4 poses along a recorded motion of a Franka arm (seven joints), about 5.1 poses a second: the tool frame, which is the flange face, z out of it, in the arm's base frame.
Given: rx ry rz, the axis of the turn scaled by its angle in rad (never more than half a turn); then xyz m.
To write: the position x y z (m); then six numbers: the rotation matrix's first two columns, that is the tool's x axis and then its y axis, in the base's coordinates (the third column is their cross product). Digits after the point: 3 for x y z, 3 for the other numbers.
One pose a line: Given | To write
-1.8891 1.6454 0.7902 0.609 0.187 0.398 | 0.609 0.187 0.398 0.097 -0.694 -0.713 -0.991 -0.137 -0.002
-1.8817 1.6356 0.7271 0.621 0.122 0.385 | 0.621 0.122 0.385 0.119 -0.702 -0.703 -0.992 -0.119 -0.048
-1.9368 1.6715 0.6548 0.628 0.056 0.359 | 0.628 0.056 0.359 0.133 -0.752 -0.645 -0.990 -0.125 -0.058
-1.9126 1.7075 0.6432 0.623 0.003 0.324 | 0.623 0.003 0.324 0.105 -0.762 -0.639 -0.994 -0.095 -0.051
